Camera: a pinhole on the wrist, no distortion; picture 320 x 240 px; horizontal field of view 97.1 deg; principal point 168.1 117.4 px. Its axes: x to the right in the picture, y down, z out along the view. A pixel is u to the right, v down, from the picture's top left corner.
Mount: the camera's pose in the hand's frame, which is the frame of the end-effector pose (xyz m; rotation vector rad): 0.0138 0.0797 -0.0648 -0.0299 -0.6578 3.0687
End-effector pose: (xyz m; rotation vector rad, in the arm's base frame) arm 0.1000 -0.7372 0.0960 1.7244 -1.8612 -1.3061
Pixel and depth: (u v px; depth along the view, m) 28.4 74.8 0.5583
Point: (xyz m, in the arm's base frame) -0.4159 -1.0214 -0.3884
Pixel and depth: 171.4 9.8 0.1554
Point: -0.0724 -0.7073 0.1185
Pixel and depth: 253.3 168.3 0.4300
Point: 0.1249 -0.3718 -0.1343
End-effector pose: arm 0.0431 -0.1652 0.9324 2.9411 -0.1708 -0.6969
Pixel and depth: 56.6 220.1 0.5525
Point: 0.3485 0.2607 0.4182
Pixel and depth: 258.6 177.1 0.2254
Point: -0.1132 -0.0581 0.8901
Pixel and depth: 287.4 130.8 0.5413
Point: -0.5249 0.0457 0.7515
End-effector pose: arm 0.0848 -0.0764 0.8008 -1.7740 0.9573 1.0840
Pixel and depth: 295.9 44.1 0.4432
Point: -0.2730 0.3434 1.0161
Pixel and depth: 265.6 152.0 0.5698
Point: 0.0871 0.4528 1.1205
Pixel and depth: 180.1 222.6 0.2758
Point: 0.2470 0.1005 0.8415
